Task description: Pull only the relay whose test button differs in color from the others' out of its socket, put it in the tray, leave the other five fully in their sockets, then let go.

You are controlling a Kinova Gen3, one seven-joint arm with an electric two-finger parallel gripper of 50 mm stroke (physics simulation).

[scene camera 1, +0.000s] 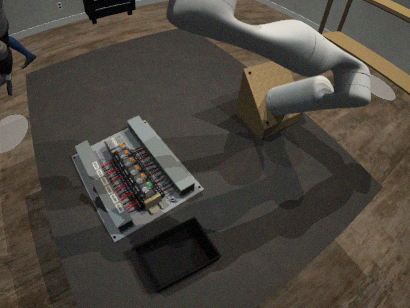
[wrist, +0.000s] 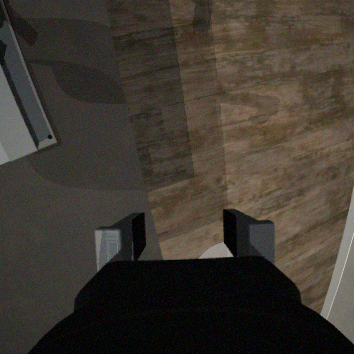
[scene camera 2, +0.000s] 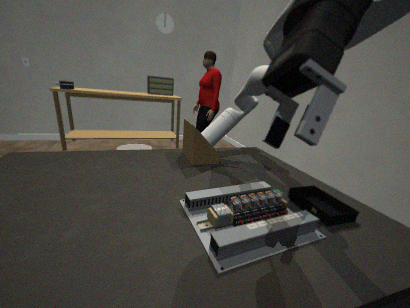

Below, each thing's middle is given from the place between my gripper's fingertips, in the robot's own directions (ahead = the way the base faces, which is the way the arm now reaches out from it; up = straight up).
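Scene:
Measured from the grey panel (scene camera 1: 142, 217), my gripper is 25 cm past it and 11 cm to the right of it, and it is 30 cm above the panel.

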